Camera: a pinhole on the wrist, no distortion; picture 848 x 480 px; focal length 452.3 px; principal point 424.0 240.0 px. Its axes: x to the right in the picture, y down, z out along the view. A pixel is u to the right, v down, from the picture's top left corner.
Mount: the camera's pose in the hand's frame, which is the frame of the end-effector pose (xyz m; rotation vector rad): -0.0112 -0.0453 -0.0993 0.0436 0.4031 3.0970
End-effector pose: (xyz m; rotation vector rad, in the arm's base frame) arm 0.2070 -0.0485 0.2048 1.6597 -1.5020 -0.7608
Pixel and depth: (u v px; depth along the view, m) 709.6 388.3 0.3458
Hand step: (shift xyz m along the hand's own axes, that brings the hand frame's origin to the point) -0.2207 -0.0618 0.2694
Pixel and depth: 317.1 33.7 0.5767
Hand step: 0.1461 0.3534 0.3871
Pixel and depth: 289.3 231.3 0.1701
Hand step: 0.0446 0.0003 0.0629
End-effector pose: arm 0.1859 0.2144 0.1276 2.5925 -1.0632 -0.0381
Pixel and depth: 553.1 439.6 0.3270
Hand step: -0.0967 -0.0992 0.2560
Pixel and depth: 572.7 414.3 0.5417
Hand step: -0.1759 -0.1047 0.4821
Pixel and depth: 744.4 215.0 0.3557
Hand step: -0.2521 0.0701 0.2458
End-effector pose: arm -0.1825 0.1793 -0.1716 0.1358 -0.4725 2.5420
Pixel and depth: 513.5 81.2 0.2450
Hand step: -0.0511 0.1015 0.1166
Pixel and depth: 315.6 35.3 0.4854
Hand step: 0.1228 0.2886 0.3105
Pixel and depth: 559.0 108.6 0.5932
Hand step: -0.1679 0.2767 0.4343
